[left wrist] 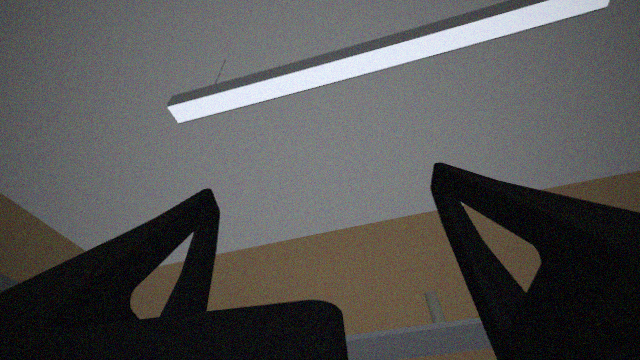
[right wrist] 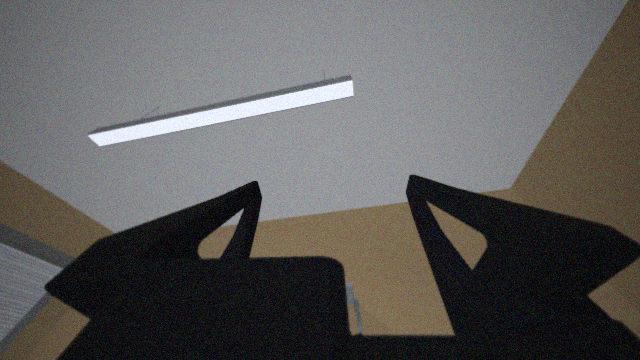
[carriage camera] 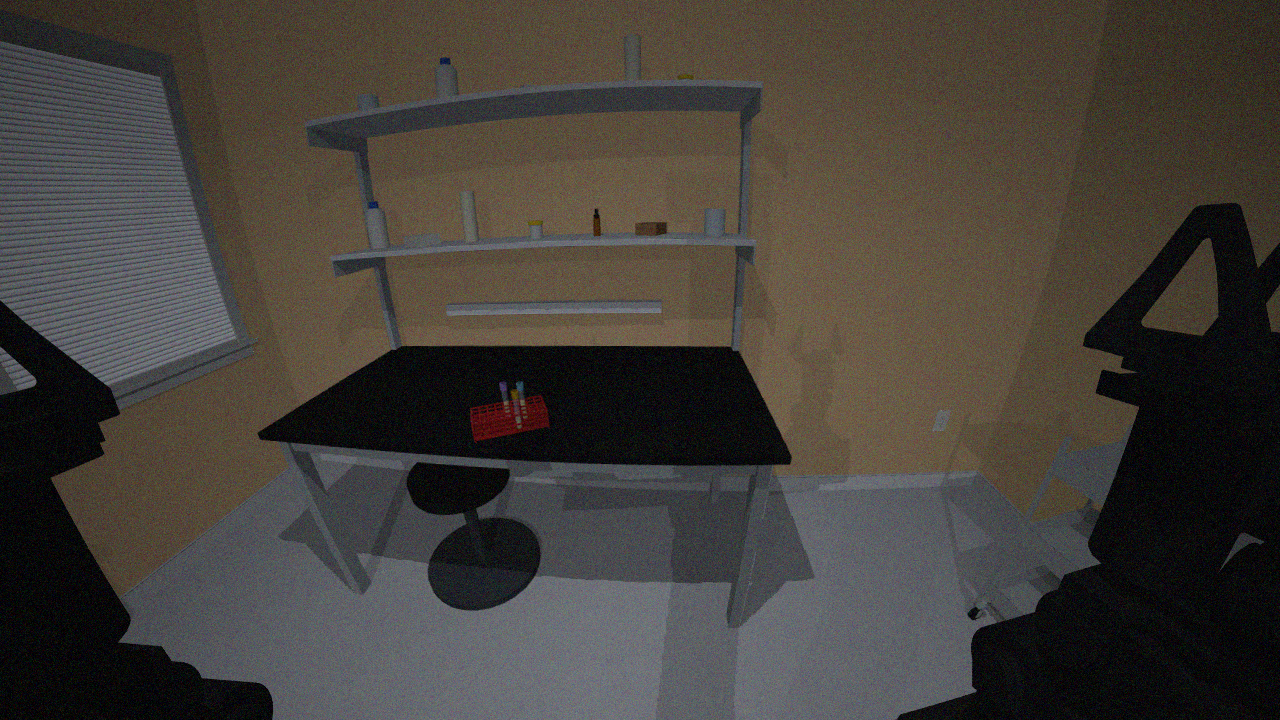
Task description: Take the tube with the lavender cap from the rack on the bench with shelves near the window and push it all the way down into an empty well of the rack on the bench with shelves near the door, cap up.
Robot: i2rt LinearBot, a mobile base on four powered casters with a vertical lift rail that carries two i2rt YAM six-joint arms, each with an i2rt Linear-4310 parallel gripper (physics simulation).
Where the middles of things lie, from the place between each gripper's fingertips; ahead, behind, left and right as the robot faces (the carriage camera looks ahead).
My left hand is 810 mm short of the red rack (carriage camera: 497, 425), 20 mm to the left of it and 540 mm above it.
My right gripper is now 800 mm short of the red rack, 610 mm to the right of it and 540 mm above it.
